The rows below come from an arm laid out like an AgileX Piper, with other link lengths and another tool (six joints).
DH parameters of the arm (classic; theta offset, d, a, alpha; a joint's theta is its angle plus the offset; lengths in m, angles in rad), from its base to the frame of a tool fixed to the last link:
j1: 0 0.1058 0 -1.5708
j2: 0.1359 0 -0.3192 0
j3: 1.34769 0 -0.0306 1.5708
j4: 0 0.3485 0 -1.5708
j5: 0 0 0 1.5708
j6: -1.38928 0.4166 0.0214 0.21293
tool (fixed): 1.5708 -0.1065 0 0
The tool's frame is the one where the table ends.
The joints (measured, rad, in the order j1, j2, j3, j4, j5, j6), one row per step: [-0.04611, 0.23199, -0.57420, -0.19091, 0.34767, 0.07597]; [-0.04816, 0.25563, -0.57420, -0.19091, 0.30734, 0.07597]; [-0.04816, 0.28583, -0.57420, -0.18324, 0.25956, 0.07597]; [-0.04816, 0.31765, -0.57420, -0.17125, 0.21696, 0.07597]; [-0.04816, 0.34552, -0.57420, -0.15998, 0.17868, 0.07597]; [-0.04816, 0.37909, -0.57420, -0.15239, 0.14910, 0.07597]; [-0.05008, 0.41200, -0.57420, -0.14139, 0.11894, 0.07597]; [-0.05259, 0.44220, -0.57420, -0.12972, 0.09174, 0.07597]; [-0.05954, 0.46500, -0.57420, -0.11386, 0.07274, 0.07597]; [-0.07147, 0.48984, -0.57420, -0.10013, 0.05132, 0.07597]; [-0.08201, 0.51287, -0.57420, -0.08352, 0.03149, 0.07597]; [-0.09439, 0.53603, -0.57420, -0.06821, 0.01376, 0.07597]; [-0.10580, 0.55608, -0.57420, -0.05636, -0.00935, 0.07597]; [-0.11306, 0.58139, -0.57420, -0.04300, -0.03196, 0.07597]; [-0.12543, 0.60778, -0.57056, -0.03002, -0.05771, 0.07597]
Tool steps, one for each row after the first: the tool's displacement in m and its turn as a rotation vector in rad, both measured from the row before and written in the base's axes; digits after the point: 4 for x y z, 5 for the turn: [0.0070, 0.0012, 0.0049, -0.00385, -0.01579, 0.00494]; [0.0090, 0.0030, 0.0046, 0.00290, -0.01691, 0.01114]; [0.0095, 0.0029, 0.0020, 0.00808, -0.01051, 0.01125]; [0.0082, 0.0025, 0.0019, 0.00813, -0.01029, 0.00962]; [0.0099, 0.0015, -0.0030, 0.00610, 0.00406, 0.00663]; [0.0095, 0.0009, -0.0029, 0.00959, 0.00261, 0.00523]; [0.0087, 0.0004, -0.0031, 0.01065, 0.00271, 0.00377]; [0.0063, -0.0015, -0.0031, 0.01524, 0.00309, -0.00142]; [0.0066, -0.0038, -0.0033, 0.01328, 0.00268, -0.00717]; [0.0060, -0.0034, -0.0032, 0.01631, 0.00204, -0.00610]; [0.0059, -0.0046, -0.0040, 0.01541, 0.00414, -0.00896]; [0.0049, -0.0044, -0.0012, 0.01125, -0.00416, -0.00862]; [0.0065, -0.0031, -0.0036, 0.01342, 0.00127, -0.00491]; [0.0065, -0.0056, -0.0057, 0.01331, 0.00273, -0.01059]
